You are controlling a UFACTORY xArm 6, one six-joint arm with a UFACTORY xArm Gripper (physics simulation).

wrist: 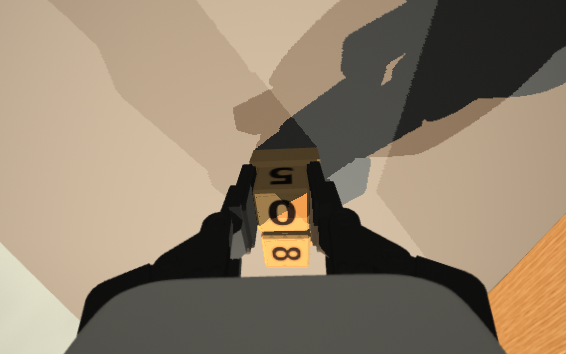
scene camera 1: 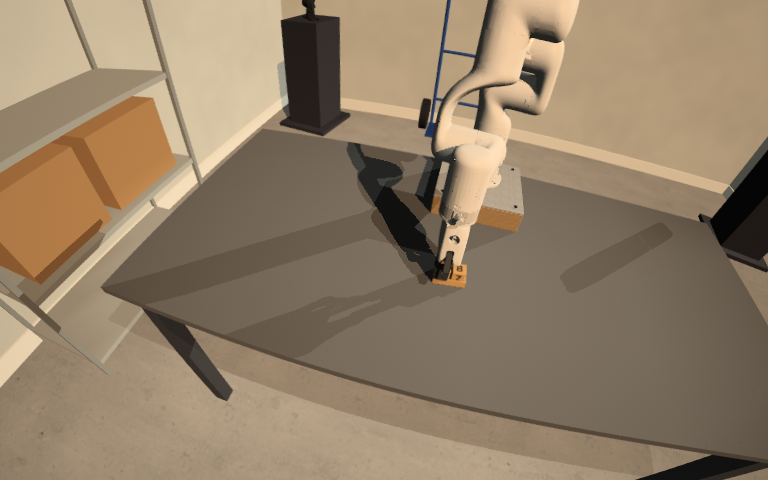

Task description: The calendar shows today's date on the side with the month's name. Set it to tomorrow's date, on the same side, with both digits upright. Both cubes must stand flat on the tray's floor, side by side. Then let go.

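Frame: origin at the arm's base, x ahead, y left, z up, level; millimetres.
Seen in the pictures: gripper, between the fingertips: (wrist: 282, 182) (scene camera 1: 440, 272).
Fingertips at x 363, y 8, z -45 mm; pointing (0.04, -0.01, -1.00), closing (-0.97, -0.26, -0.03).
Observation:
Offsets run from my fingertips to a thing's middle. Level surfaces: height alone.
My gripper (scene camera 1: 445, 271) (wrist: 282, 182) is shut on a wooden cube {5 mm left, 2 mm back, 8 mm up} (wrist: 282, 212), one finger on each side. The held cube has a dark 5 on its upper face in the wrist view and a 0 on the adjoining face. A second wooden cube {37 mm left, 11 mm back, 8 mm up} (scene camera 1: 459, 269) (wrist: 286, 252) is beside it, across a narrow dark gap in the wrist view. It has a sideways 8 in that view; an 8 and a 7 show in the scene view. The small wooden tray (scene camera 1: 444, 282) (wrist: 285, 154) is under the fingers. Whether the held cube touches its floor is hidden.
The tray is on the dark table {17 mm down} (scene camera 1: 509, 350). The robot's base block (scene camera 1: 499, 217) stands behind the gripper. Arm shadows cross the table to the left. A shelf unit (scene camera 1: 121, 84) with orange boxes (scene camera 1: 127, 150) stands beyond the table's left edge.

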